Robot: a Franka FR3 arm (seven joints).
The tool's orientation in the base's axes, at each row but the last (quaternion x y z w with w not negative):
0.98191 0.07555 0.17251 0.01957
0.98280 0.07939 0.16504 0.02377
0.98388 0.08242 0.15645 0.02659
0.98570 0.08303 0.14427 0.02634
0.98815 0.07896 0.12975 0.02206
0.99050 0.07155 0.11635 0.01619
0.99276 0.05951 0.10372 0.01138
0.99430 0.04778 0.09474 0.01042
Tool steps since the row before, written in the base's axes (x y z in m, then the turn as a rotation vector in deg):
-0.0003 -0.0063 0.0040 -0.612 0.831 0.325
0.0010 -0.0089 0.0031 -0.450 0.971 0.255
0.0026 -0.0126 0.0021 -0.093 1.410 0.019
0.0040 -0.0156 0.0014 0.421 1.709 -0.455
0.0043 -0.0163 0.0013 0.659 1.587 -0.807
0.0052 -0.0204 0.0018 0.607 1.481 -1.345
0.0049 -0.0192 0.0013 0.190 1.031 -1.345
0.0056 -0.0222 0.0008 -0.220 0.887 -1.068
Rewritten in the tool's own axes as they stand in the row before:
0.0001 0.0064 -0.0038 -0.331 -0.887 -0.525
0.0005 0.0092 -0.0024 -0.179 -1.006 -0.408
0.0009 0.0130 -0.0008 0.159 -1.402 -0.084
0.0015 0.0161 0.0003 0.563 -1.652 0.509
0.0018 0.0168 0.0002 0.681 -1.518 0.914
0.0024 0.0210 -0.0002 0.493 -1.447 1.426
0.0027 0.0197 -0.0001 0.034 -1.048 1.345
0.0035 0.0226 0.0005 -0.329 -0.935 0.997

